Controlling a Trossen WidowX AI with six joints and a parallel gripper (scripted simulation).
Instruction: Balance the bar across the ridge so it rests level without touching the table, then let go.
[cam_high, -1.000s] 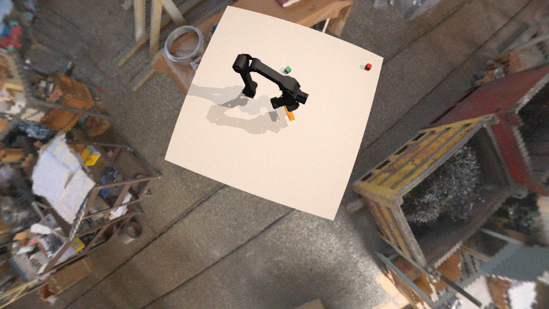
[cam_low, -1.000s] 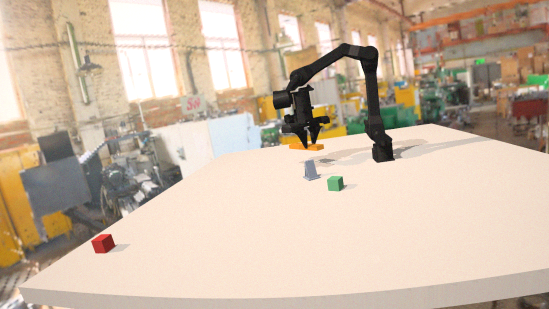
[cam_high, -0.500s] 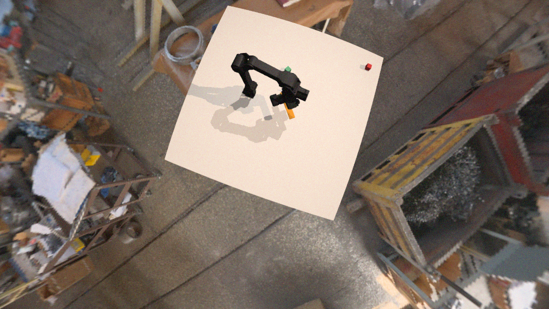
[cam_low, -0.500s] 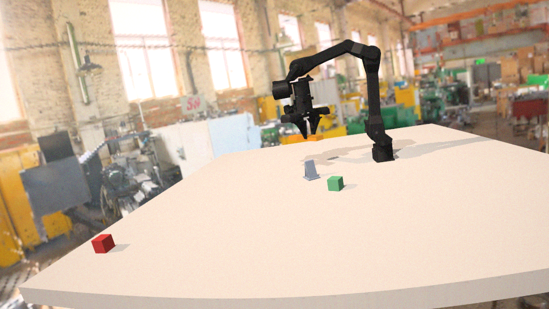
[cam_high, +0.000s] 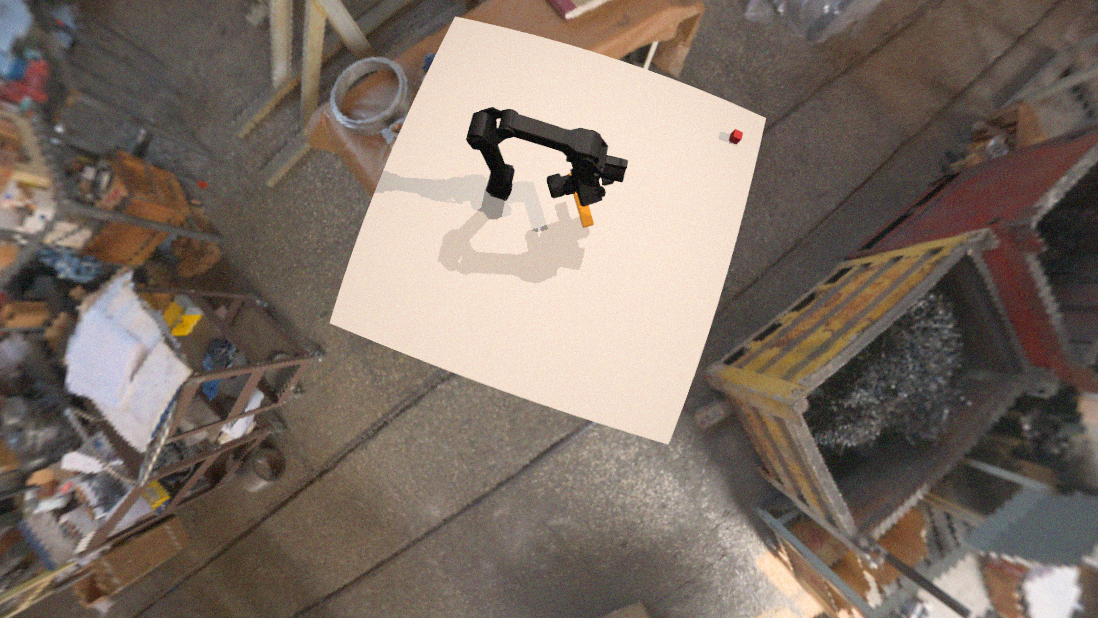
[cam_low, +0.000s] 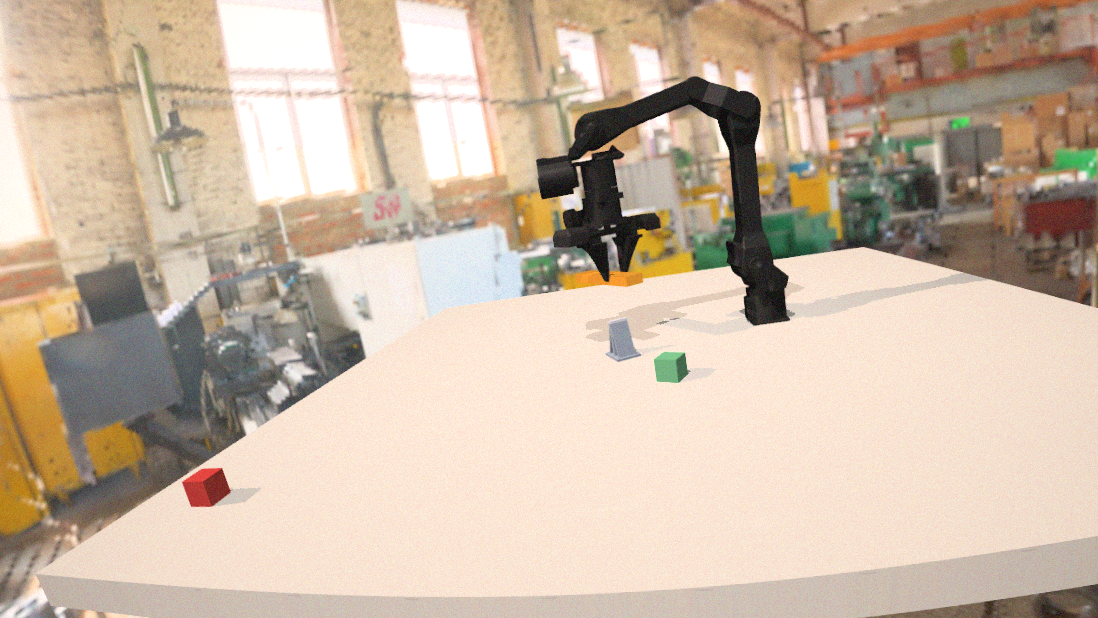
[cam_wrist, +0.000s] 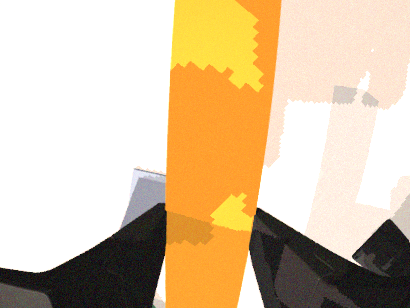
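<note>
The green cube lies 70 mm behind my gripper tip, 210 mm to the left of it and 100 mm below it. Also, from my gripper tip: red cube: 480 mm ahead, 470 mm to the left, 100 mm below; then orange bar: 20 mm ahead, 20 mm to the right.
</note>
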